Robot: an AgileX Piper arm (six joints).
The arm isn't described. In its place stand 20 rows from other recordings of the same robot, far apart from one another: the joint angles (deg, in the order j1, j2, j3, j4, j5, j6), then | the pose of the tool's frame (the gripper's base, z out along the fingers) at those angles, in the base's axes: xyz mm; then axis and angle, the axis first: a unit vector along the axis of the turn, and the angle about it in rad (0 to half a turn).
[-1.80, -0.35, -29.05, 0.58, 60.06, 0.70] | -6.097 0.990 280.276 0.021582 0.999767 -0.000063 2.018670
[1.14, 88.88, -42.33, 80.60, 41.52, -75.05] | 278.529 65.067 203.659 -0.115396 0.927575 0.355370 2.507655
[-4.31, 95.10, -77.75, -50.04, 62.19, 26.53] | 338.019 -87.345 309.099 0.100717 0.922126 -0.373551 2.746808
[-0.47, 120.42, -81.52, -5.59, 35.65, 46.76] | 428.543 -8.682 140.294 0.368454 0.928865 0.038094 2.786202
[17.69, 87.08, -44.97, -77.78, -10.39, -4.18] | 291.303 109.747 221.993 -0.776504 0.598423 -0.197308 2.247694
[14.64, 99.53, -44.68, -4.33, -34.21, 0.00] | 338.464 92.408 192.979 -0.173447 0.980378 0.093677 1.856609
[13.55, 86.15, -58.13, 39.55, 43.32, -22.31] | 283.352 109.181 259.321 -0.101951 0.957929 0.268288 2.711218
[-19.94, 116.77, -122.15, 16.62, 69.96, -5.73] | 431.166 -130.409 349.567 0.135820 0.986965 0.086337 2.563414
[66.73, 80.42, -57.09, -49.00, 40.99, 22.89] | 155.518 247.603 291.107 -0.594209 0.800056 -0.082622 2.287929
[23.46, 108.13, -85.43, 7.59, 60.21, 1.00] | 353.059 164.593 235.733 -0.167777 0.982426 0.081792 2.961691
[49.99, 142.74, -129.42, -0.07, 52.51, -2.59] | 349.677 416.444 169.232 -0.440756 0.891642 0.103483 2.675841
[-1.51, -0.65, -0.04, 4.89, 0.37, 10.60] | 55.106 -1.403 213.565 0.146206 0.980322 0.132639 1.494291
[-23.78, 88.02, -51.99, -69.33, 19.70, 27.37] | 283.874 -156.449 242.687 -0.065160 0.927866 -0.367178 2.558337
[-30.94, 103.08, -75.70, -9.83, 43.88, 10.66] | 319.308 -203.960 231.731 0.306700 0.945689 -0.107734 2.760824
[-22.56, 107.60, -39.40, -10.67, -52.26, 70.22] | 321.957 -119.326 148.758 0.601329 0.725466 0.334817 1.925177
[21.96, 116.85, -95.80, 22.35, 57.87, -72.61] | 393.272 190.169 227.423 -0.673625 0.731816 0.103322 2.739534
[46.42, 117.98, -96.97, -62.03, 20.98, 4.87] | 359.417 335.947 268.105 -0.694356 0.689671 -0.205484 2.073210
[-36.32, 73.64, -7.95, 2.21, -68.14, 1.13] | 150.831 -114.919 208.711 0.327170 0.884240 -0.333287 1.550342
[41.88, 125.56, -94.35, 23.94, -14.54, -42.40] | 392.286 339.280 219.065 -0.469576 0.876461 0.106368 1.808729
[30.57, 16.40, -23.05, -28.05, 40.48, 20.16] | 65.322 6.321 274.840 -0.183679 0.982973 0.005160 1.990643
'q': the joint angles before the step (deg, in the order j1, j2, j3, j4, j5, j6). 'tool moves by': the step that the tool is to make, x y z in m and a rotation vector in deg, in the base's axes. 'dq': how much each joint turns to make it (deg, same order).
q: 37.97, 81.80, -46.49, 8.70, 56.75, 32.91
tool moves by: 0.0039, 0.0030, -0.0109, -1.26, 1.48, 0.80
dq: 0.01, 2.70, -0.01, 0.00, -0.64, -0.88
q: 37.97, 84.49, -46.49, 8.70, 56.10, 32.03
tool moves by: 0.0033, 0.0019, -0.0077, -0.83, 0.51, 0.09
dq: 0.00, 1.84, 0.00, -0.32, -0.94, -0.03
